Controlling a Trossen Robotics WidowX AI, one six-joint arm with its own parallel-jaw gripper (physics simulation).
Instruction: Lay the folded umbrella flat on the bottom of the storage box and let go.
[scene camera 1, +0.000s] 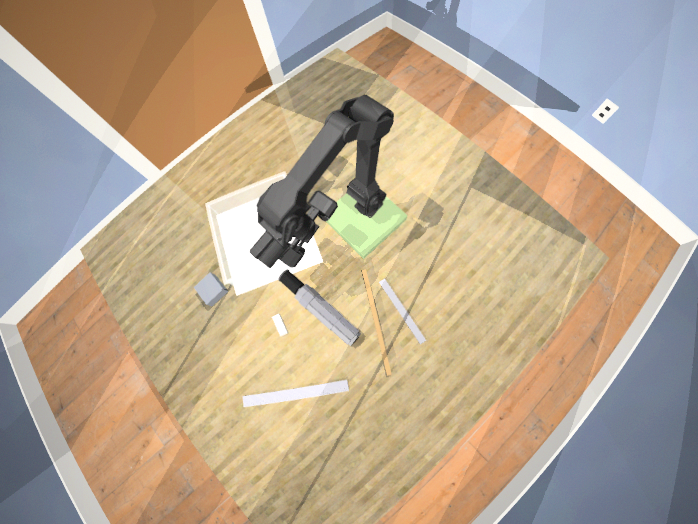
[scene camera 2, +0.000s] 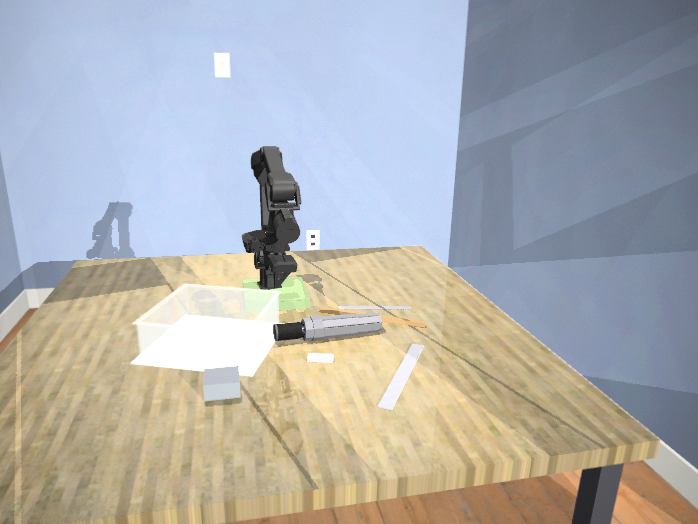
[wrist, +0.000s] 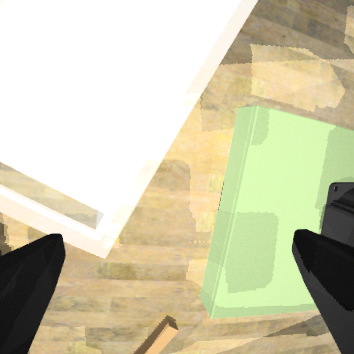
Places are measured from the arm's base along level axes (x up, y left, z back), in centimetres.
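Where they show: gripper, between the fingertips: (scene camera 1: 313, 234) (scene camera 2: 271, 278) (wrist: 179, 243); arm's base, origin of its link: (scene camera 1: 368, 205) (scene camera 2: 269, 285) (wrist: 348, 214).
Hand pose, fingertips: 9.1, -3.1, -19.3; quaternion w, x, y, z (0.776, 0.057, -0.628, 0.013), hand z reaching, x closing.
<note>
Things, the pixels of their top centre, and the offset from my fingertips, as dx, dy, dz.
- folded umbrella, centre of its top: (scene camera 2: 328, 316) (scene camera 1: 316, 305) -6.6, +11.6, -13.3
- storage box, centre of its top: (scene camera 2: 212, 306) (scene camera 1: 255, 224) -2.7, -16.3, -7.9
- orange stick, centre of its top: (scene camera 2: 371, 314) (scene camera 1: 376, 320) -11.2, +26.3, -6.0
- pale strip, centre of its top: (scene camera 1: 402, 310) (scene camera 2: 374, 307) -12.2, +30.2, +0.9
- small white block, centre of its top: (scene camera 2: 320, 355) (scene camera 1: 279, 324) -11.2, +6.1, -24.5
- grey block, centre of its top: (scene camera 2: 221, 375) (scene camera 1: 208, 288) -8.8, -17.2, -31.0
The folded umbrella (scene camera 1: 329, 315) (scene camera 2: 345, 327), grey with a black handle, lies on the table outside the storage box. Its handle end is close to the box's edge; whether they touch I cannot tell. It does not show clearly in the wrist view. The storage box (scene camera 1: 248, 276) (scene camera 2: 197, 344) (wrist: 100, 75) has a white bottom and pale see-through walls; the arm hides part of it in scene camera 1. My gripper (scene camera 1: 307, 231) (scene camera 2: 268, 254) (wrist: 179, 243) is open with nothing between its fingers. It hangs above the box's side nearest the arm base, away from the umbrella.
A green slab (scene camera 1: 366, 239) (scene camera 2: 296, 296) (wrist: 290, 175) lies under the arm's base. An orange stick (scene camera 1: 376, 321) (wrist: 159, 337) and a pale strip (scene camera 1: 402, 310) lie beyond the umbrella. Another strip (scene camera 1: 296, 393) (scene camera 2: 401, 376), a small white block (scene camera 1: 279, 324) (scene camera 2: 320, 357) and a grey block (scene camera 1: 209, 288) (scene camera 2: 221, 384) lie nearby.
</note>
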